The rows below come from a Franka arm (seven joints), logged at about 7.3 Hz.
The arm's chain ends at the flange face. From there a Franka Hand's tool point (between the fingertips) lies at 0.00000 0.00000 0.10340 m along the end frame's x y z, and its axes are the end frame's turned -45 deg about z.
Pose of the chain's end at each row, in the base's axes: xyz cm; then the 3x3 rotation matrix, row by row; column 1 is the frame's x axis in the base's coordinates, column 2 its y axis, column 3 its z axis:
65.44, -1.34, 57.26; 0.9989, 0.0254, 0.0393; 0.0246, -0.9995, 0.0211; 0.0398, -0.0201, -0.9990
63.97, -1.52, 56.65; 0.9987, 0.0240, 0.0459; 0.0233, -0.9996, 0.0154; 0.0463, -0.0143, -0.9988
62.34, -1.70, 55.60; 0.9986, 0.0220, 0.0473; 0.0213, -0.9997, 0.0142; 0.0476, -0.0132, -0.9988
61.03, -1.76, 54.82; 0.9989, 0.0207, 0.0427; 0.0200, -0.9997, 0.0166; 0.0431, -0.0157, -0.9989
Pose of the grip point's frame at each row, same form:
65.85, -1.12, 46.93; 0.6884, 0.7243, 0.0393; 0.7241, -0.6894, 0.0211; 0.0424, 0.0139, -0.9990
64.44, -1.36, 46.32; 0.6892, 0.7232, 0.0459; 0.7233, -0.6903, 0.0154; 0.0429, 0.0226, -0.9988
62.83, -1.55, 45.27; 0.6906, 0.7217, 0.0473; 0.7220, -0.6918, 0.0142; 0.0430, 0.0243, -0.9988
61.47, -1.59, 44.49; 0.6917, 0.7210, 0.0427; 0.7210, -0.6928, 0.0166; 0.0416, 0.0194, -0.9989

